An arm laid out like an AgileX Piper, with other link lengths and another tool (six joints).
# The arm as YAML. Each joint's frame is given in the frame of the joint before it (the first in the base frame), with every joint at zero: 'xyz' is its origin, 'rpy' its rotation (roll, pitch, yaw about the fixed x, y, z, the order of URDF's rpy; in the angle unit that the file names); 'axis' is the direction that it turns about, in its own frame. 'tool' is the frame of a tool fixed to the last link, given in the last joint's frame.
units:
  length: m
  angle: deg
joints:
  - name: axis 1
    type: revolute
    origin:
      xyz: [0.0, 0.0, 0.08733]
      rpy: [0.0, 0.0, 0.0]
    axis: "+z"
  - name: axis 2
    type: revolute
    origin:
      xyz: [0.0, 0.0, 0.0]
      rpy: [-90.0, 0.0, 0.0]
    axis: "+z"
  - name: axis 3
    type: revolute
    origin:
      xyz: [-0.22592, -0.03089, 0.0]
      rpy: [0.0, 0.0, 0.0]
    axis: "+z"
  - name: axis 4
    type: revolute
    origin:
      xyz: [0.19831, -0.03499, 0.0]
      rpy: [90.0, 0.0, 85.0]
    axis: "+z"
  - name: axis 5
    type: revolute
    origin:
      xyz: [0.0, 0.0, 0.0]
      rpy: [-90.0, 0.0, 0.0]
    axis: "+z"
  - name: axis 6
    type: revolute
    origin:
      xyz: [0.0, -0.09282, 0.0]
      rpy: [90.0, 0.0, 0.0]
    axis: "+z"
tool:
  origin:
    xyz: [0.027, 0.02, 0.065]
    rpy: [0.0, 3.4, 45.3]
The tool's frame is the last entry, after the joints.
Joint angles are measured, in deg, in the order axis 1, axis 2, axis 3, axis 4, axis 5, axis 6. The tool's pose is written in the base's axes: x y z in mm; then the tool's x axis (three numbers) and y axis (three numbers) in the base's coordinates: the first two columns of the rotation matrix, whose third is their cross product. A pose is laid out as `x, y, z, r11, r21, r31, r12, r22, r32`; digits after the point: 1 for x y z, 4 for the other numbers.
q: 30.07, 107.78, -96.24, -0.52, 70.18, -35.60
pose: 262.9, 151.2, 126.3, -0.9237, -0.3434, -0.1698, -0.3531, 0.9351, 0.0298
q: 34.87, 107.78, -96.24, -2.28, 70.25, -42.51
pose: 254.4, 165.3, 126.6, -0.8290, -0.5322, -0.1718, -0.5358, 0.8439, -0.0284
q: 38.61, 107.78, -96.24, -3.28, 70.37, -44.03
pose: 245.3, 178.5, 126.9, -0.7740, -0.6103, -0.1691, -0.6113, 0.7897, -0.0518
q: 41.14, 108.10, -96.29, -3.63, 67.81, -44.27
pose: 243.5, 193.4, 125.7, -0.7350, -0.6454, -0.2080, -0.6494, 0.7583, -0.0581
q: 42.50, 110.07, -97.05, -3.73, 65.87, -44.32
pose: 245.6, 205.0, 118.1, -0.7151, -0.6634, -0.2203, -0.6689, 0.7409, -0.0597
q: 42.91, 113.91, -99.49, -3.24, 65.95, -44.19
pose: 249.6, 213.7, 105.2, -0.7179, -0.6682, -0.1952, -0.6730, 0.7379, -0.0509
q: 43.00, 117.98, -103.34, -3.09, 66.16, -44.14
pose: 257.9, 222.7, 95.4, -0.7193, -0.6689, -0.1879, -0.6734, 0.7377, -0.0482
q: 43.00, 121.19, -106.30, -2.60, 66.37, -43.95
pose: 263.3, 229.8, 86.6, -0.7247, -0.6651, -0.1801, -0.6704, 0.7410, -0.0391
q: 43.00, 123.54, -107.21, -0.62, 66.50, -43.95
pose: 261.1, 235.3, 75.1, -0.7361, -0.6594, -0.1526, -0.6665, 0.7454, -0.0056
